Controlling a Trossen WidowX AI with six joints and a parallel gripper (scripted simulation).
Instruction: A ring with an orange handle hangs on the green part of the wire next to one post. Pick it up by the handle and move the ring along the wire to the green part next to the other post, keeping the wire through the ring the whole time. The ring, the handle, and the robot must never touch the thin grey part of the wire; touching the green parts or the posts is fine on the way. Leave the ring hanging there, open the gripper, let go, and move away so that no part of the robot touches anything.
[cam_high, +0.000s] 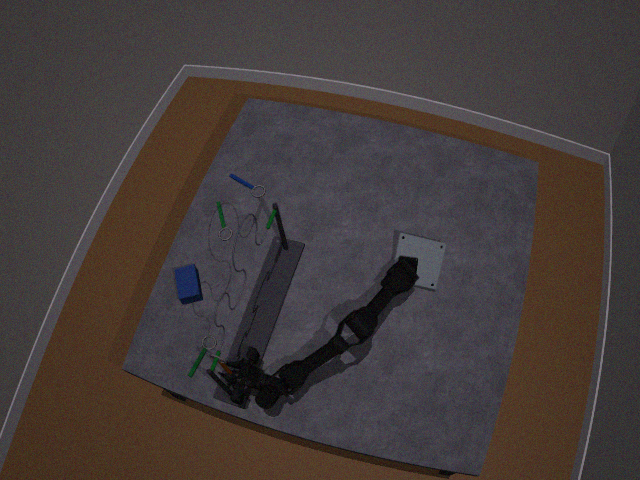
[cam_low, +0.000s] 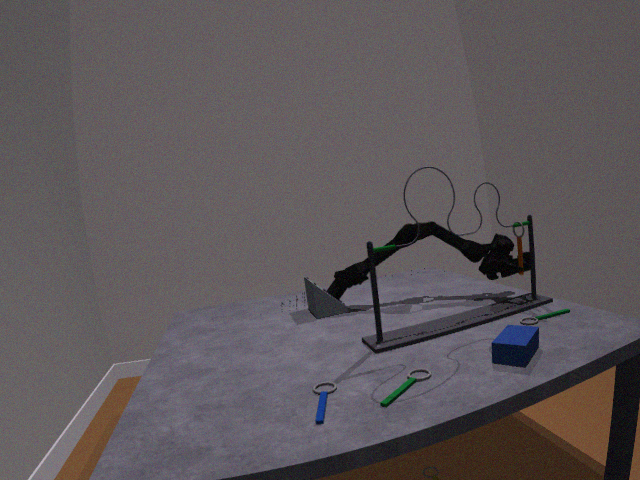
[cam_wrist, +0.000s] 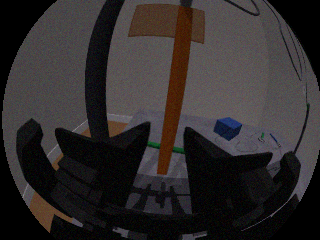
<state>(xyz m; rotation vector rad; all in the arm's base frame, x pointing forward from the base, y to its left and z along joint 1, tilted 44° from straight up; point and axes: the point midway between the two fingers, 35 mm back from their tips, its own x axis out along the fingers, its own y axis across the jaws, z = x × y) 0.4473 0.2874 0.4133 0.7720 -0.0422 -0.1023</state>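
Right now my gripper tip is 80 mm below the ring with orange handle and 30 mm past it. From my gripper tip the other things lie so: blue-handled ring: 740 mm to the right, 140 mm ahead, 120 mm below.
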